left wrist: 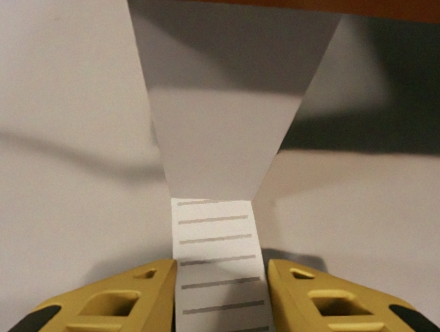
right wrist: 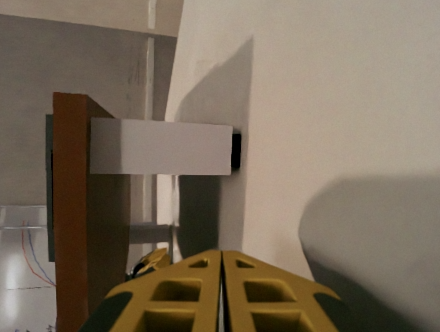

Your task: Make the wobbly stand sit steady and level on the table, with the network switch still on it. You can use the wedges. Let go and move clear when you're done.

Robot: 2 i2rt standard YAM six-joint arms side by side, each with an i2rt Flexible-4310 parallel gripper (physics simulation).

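Frame: origin at the left arm's base, x right, y back, z down, level; centimetres.
Where they show: left gripper, fingertip midpoint: point(left wrist: 222, 272) point(right wrist: 168, 251); right gripper, fingertip midpoint: point(right wrist: 221, 262).
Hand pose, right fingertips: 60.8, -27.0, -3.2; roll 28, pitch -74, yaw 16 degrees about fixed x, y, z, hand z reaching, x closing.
Things, the pixels of their top centre, and the offset from my right fingertips, as dx, dy, dz. "*": a spot on its surface instead. Level surfaces: height alone.
- white wedge with grey lines, top centre: point(left wrist: 214, 215) point(right wrist: 166, 243) -48.6, -1.9, +2.0
- black foot at a spot on its surface: point(right wrist: 236, 151) * -5.1, -6.2, +2.9
- dark network switch at a spot on its surface: point(right wrist: 49, 150) * -10.7, -7.9, -9.5
- pale table at its surface level: dz +3.2
The stand's orange-brown top point(left wrist: 300, 8) point(right wrist: 70, 210) is held up by pale legs. One leg point(left wrist: 215, 145) comes down to the far end of a white wedge with grey lines point(left wrist: 217, 250); the lower edge of the leg meets the striped face, and any overlap beneath it is hidden. My left gripper point(left wrist: 222, 272) is shut on this wedge, a finger on each side. In the right wrist view another leg point(right wrist: 160, 147) has a black foot point(right wrist: 236, 151) at the table. The dark network switch point(right wrist: 49, 150) lies against the upper face of the top. My right gripper point(right wrist: 221, 262) is shut and empty, beside the stand.
The pale table point(left wrist: 75, 225) point(right wrist: 350, 100) carries dark shadows of the stand and arms. Part of a yellow gripper point(right wrist: 157, 257) shows beyond the stand in the right wrist view. A whiteboard with red and blue lines point(right wrist: 15, 280) is in the background.
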